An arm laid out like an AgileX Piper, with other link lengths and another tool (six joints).
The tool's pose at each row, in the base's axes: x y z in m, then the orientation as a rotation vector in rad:
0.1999, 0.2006, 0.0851, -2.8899, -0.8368, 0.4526
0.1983, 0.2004, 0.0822, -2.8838, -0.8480, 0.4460
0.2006, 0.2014, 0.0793, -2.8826, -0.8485, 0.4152
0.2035, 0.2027, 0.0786, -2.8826, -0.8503, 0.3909
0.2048, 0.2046, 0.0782, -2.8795, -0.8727, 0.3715
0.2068, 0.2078, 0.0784, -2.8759, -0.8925, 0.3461
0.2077, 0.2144, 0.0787, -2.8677, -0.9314, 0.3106
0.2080, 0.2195, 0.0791, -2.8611, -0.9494, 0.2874
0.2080, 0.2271, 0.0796, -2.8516, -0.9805, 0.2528
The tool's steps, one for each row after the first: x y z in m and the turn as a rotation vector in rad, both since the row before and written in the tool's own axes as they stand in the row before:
-0.0007, -0.0001, 0.0032, 0.0013, 0.0041, -0.0088
0.0031, 0.0009, 0.0021, -0.0007, 0.0205, -0.0023
0.0032, 0.0005, -0.0001, -0.0021, 0.0159, -0.0024
0.0022, -0.0008, 0.0001, -0.0063, 0.0108, -0.0152
0.0034, -0.0016, -0.0006, -0.0057, 0.0150, -0.0141
0.0044, -0.0050, -0.0003, -0.0096, 0.0201, -0.0272
0.0032, -0.0040, -0.0002, -0.0030, 0.0142, -0.0137
0.0045, -0.0061, -0.0001, -0.0068, 0.0204, -0.0228

